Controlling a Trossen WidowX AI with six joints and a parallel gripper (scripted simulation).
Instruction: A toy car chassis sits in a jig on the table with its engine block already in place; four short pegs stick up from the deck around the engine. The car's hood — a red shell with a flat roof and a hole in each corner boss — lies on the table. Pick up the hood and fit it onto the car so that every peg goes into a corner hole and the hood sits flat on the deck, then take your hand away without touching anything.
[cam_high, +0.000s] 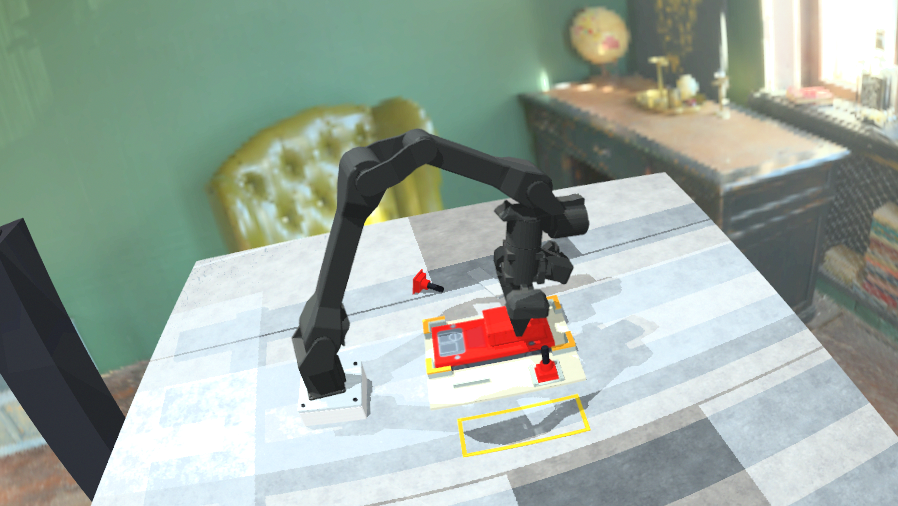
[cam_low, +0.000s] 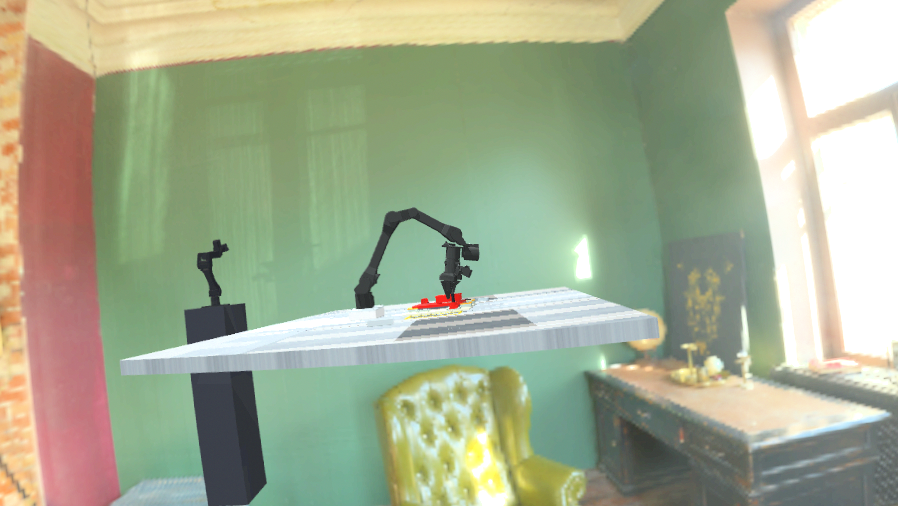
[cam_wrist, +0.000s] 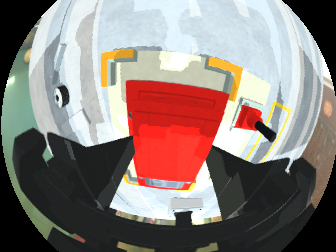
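The red hood is 10 mm above my gripper tip. The rest, counted from my gripper tip: black upright stick 110 mm to the right, 10 mm ahead; black wheel 200 mm to the left, 80 mm ahead, 30 mm below; grey engine block 10 mm to the left, 10 mm below.
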